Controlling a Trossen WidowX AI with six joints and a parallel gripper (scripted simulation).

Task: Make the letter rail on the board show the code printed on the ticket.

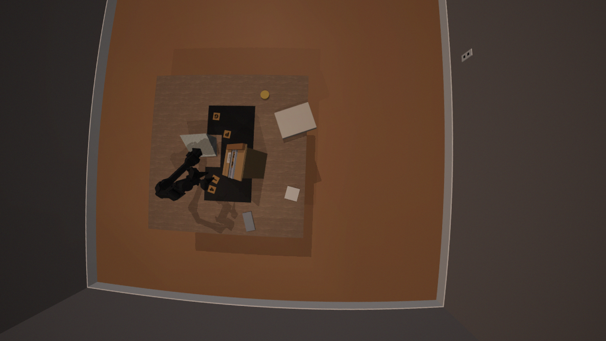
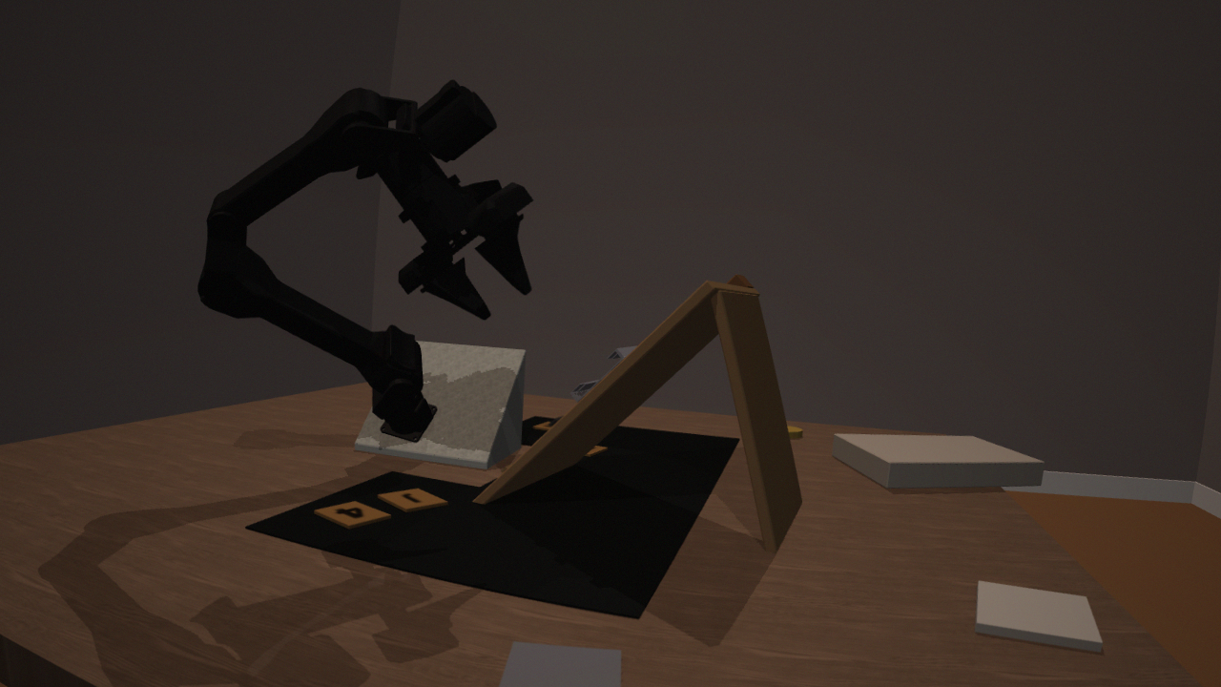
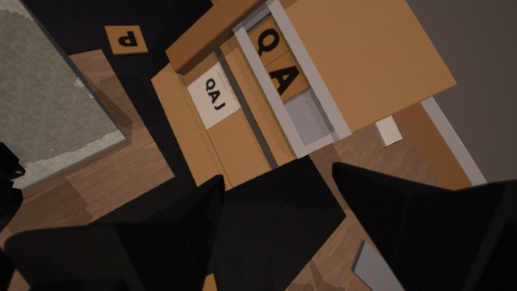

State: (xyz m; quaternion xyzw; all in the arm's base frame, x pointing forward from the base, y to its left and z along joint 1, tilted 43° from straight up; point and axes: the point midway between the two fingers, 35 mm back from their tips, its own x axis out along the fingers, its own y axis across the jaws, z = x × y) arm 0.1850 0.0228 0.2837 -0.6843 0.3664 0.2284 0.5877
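My gripper tip is now 90 mm past the j tile, 40 mm to the left of it and 220 mm above it. Round my gripper tip: q tile: 120 mm ahead, 140 mm to the left, 60 mm below; then white ticket: 50 mm ahead, 130 mm to the left, 140 mm below; then 4 tile: 110 mm behind, 120 mm to the right, 220 mm below.
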